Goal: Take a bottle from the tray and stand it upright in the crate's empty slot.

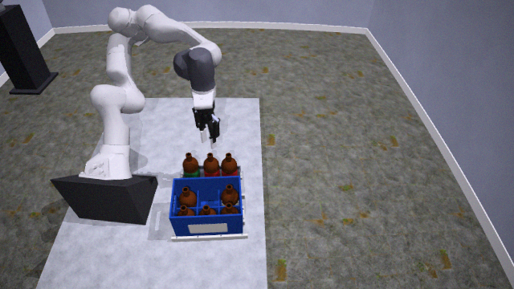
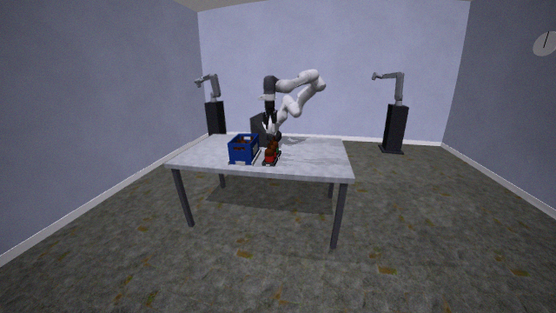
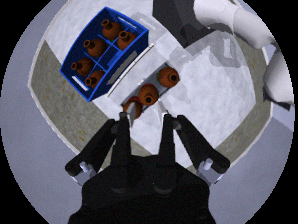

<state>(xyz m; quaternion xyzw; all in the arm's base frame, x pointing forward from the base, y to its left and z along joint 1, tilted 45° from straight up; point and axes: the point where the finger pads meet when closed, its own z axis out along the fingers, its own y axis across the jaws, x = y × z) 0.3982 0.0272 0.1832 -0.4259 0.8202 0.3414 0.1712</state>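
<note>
Right now my hand is 18 cm above the bottle. From my hand the other things lie so: dark tray 25 cm below, 1 cm behind; then crate 23 cm to the right, 18 cm below, 2 cm ahead.
</note>
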